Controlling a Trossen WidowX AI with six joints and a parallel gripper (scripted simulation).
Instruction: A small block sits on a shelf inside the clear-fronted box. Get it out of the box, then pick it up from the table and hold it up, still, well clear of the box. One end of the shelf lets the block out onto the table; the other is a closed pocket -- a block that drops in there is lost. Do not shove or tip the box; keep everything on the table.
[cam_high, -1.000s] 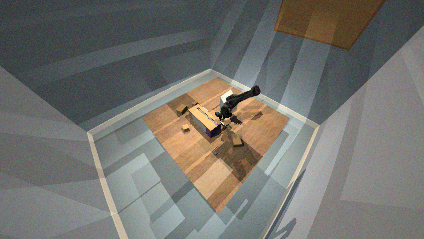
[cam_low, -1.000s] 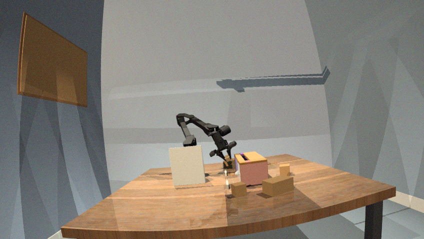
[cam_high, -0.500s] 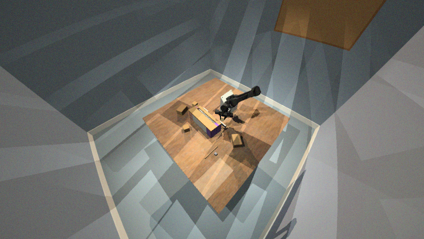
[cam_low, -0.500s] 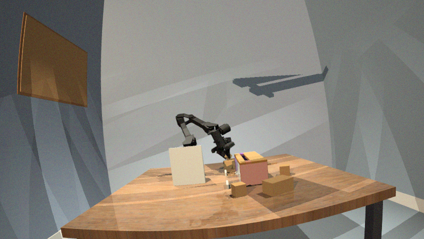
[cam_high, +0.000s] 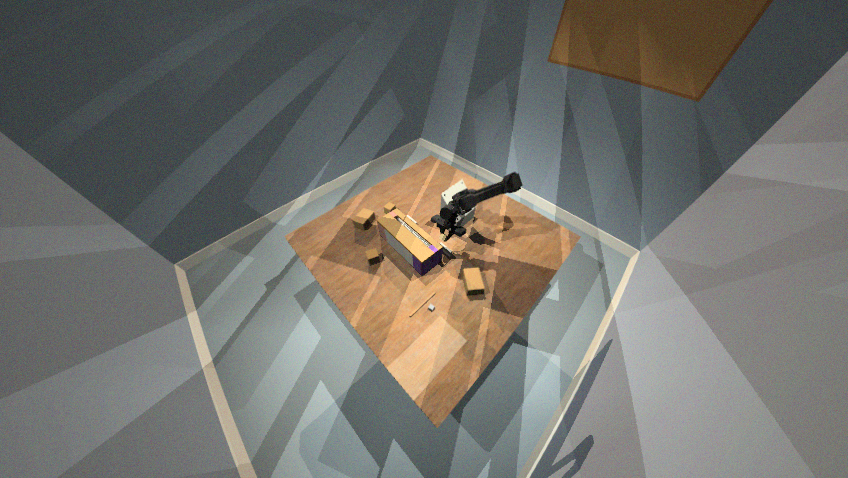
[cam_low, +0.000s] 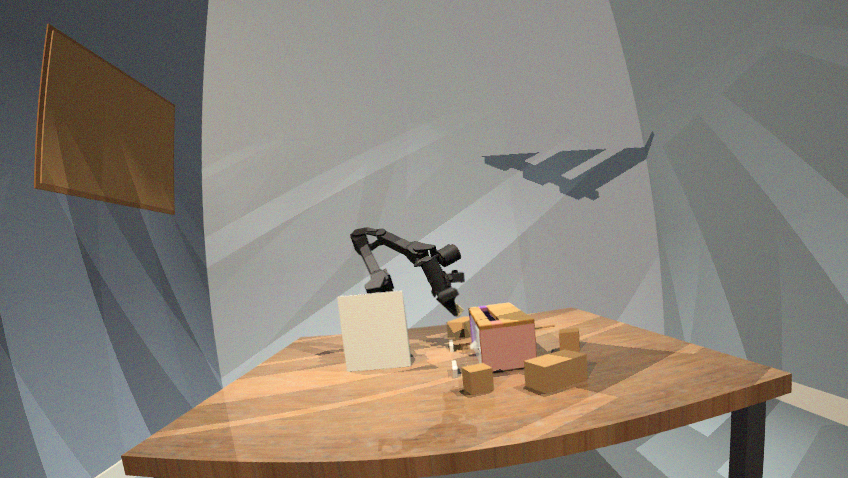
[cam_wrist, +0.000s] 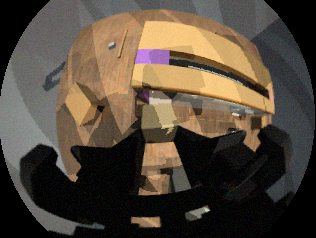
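My gripper tip is now 10 mm short of the small tan piece and 20 mm below it. The rest, counted from my gripper tip: long box: 70 mm ahead, 150 mm to the right, 50 mm below; then small grey piece: 290 mm ahead, 180 mm to the left, 110 mm below; then thin stick: 300 mm ahead, 140 mm to the left, 110 mm below.
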